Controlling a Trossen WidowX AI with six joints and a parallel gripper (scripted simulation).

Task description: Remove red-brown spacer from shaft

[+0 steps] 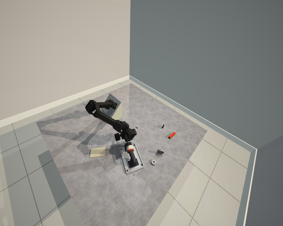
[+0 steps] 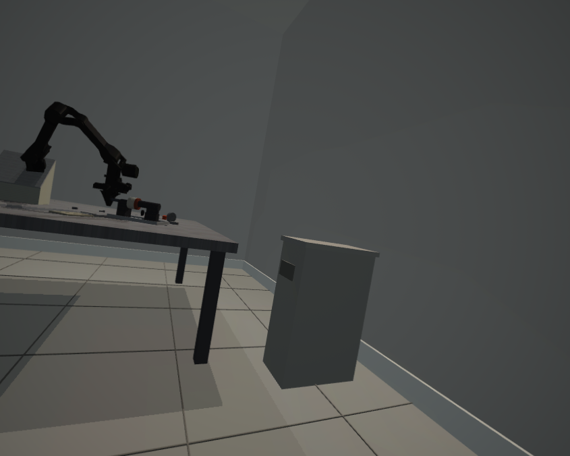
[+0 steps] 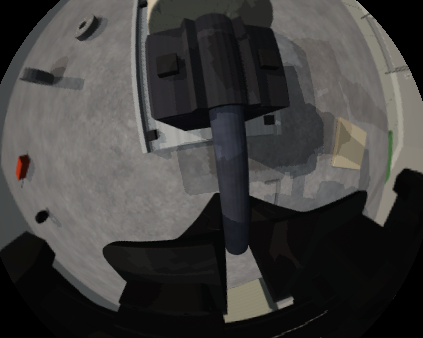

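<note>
My gripper tip is 6 cm short of the dark shaft, 3 cm to the left of it and 3 cm below it. Also, from my gripper tip: black piece (40 cm to the left, 18 cm ahead, 3 cm below); beige card (23 cm to the right, 11 cm behind, 4 cm below); red-brown spacer (12 cm ahead, 7 cm to the right, 3 cm above).
</note>
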